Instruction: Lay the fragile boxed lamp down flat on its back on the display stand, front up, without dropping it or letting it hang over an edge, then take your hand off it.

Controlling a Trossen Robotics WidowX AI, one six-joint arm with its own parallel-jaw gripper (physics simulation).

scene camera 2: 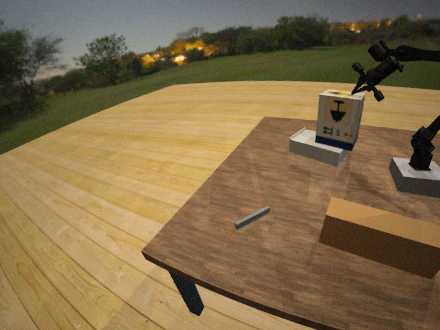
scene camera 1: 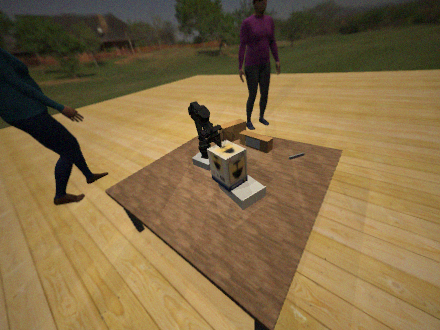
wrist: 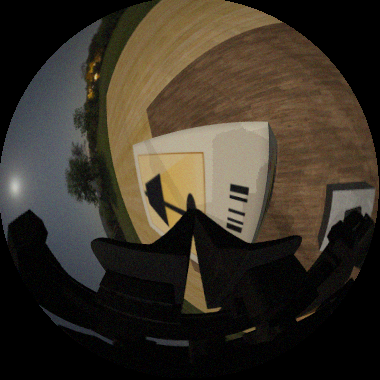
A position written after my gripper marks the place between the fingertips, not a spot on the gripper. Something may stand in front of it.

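Display stand point(scene camera 2: 302, 143), point(scene camera 1: 251, 191). My gripper point(wrist: 192, 213).
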